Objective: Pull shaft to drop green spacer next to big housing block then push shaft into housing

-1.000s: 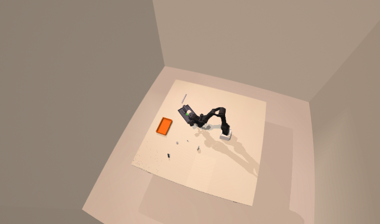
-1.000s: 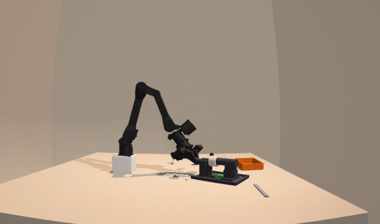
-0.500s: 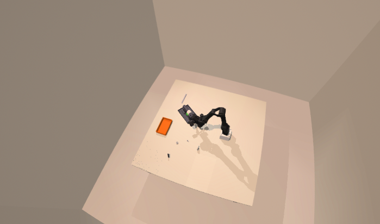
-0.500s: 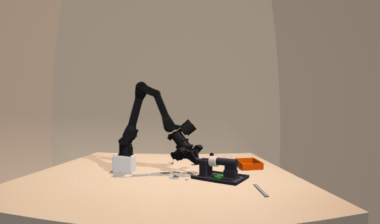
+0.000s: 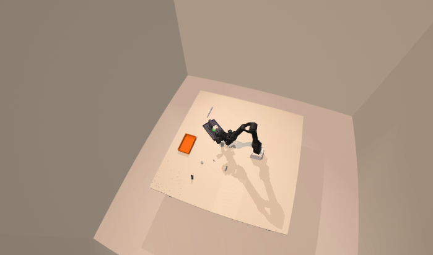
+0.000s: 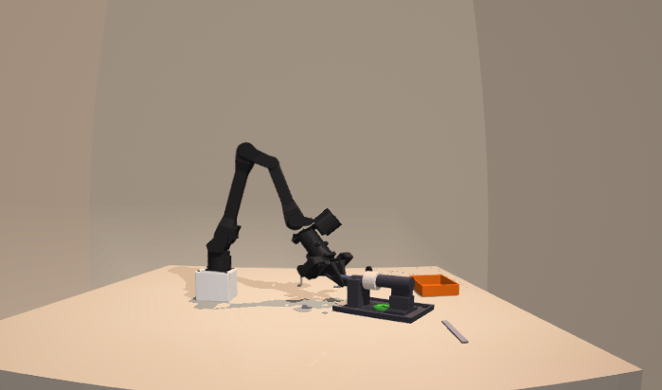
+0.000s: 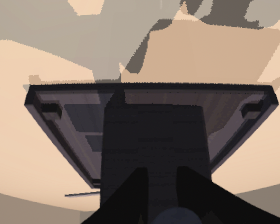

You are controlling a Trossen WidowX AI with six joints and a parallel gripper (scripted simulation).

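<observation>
Right now my gripper tip is 3 cm short of the shaft, 2 cm to the left of it and 2 cm below it. Round my gripper tip: orange tray (28 cm ahead, 21 cm to the left, 5 cm below); green spacer (11 cm ahead, 6 cm to the right, 5 cm below); white spacer (7 cm ahead, 4 cm to the right, 2 cm above).
</observation>
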